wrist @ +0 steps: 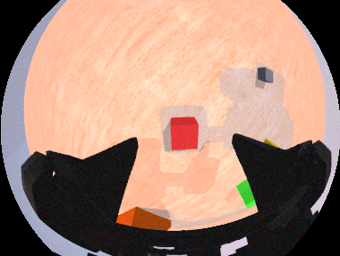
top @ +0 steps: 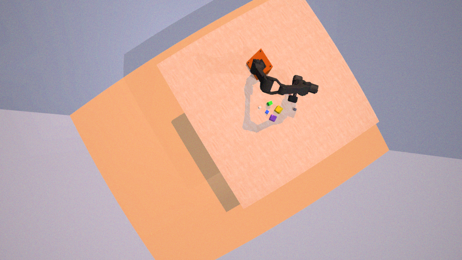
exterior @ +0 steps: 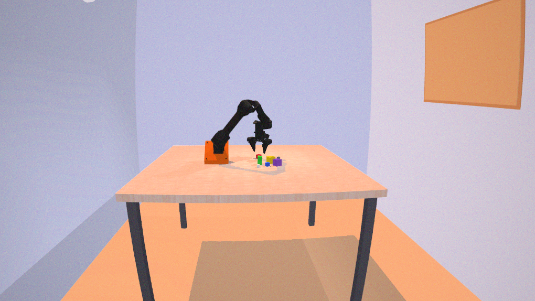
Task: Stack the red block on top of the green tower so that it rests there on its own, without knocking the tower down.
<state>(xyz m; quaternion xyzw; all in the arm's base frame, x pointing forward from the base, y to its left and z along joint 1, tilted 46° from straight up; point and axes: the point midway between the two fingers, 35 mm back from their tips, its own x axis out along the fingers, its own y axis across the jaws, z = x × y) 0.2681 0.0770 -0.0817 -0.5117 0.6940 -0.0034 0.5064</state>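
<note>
Now: the red block 30 mm below my gripper tip. The rest, counted from my gripper tip: yellow block 140 mm to the right, 70 mm ahead, 20 mm below; then small blue block 220 mm to the right, 40 mm ahead, 30 mm below; then small grey block 130 mm ahead, 30 mm to the right, 30 mm below.
</note>
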